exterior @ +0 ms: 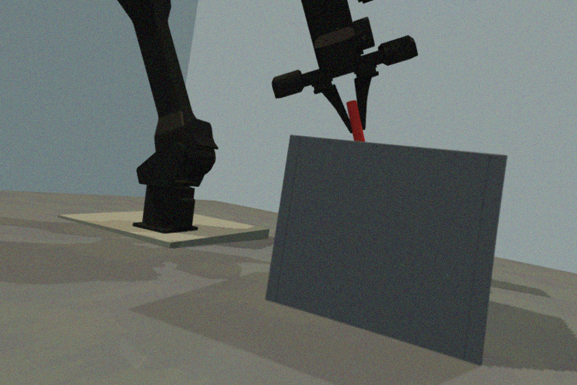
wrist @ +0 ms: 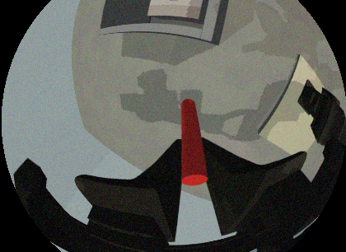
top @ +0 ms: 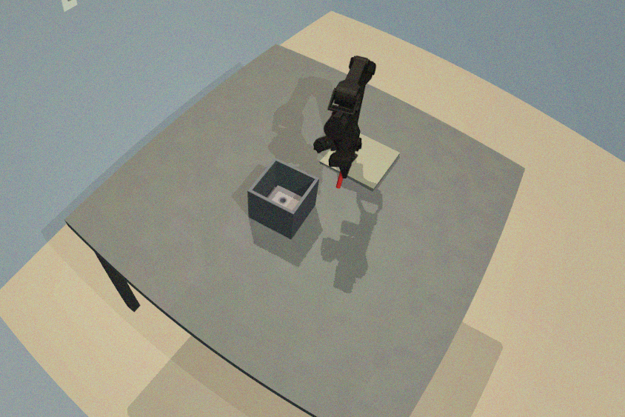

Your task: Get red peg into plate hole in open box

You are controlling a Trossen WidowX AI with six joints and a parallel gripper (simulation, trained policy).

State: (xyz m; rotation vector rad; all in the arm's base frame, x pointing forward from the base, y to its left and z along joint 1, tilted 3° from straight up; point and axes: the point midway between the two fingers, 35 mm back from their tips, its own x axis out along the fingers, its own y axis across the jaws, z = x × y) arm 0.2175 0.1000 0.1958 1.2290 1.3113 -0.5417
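My gripper tip is now 11 cm short of the pale plate, 15 cm to the left of it and 14 cm above it. The rest, counted from my gripper tip: red peg (1 cm to the right).
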